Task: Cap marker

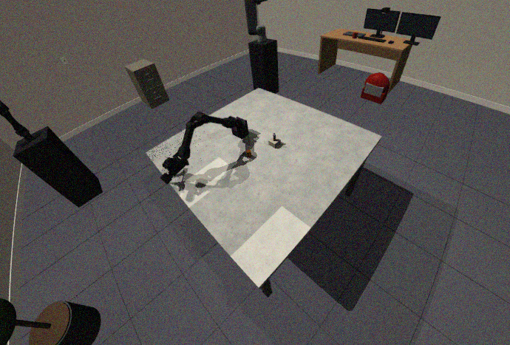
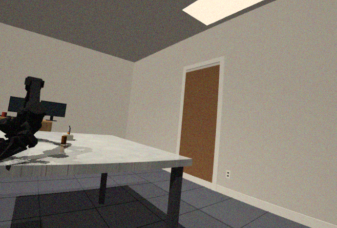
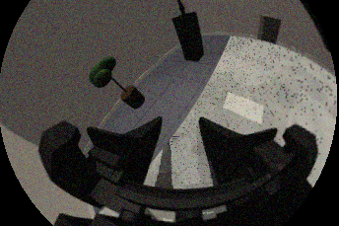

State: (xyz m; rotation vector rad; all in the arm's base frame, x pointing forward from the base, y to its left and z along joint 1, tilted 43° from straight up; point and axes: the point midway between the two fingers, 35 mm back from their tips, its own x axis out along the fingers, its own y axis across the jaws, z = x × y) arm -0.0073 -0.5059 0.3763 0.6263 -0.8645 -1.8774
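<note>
Right now the orange cap is 270 mm ahead of my gripper tip, 520 mm to the left of it and 10 mm above it.
</note>
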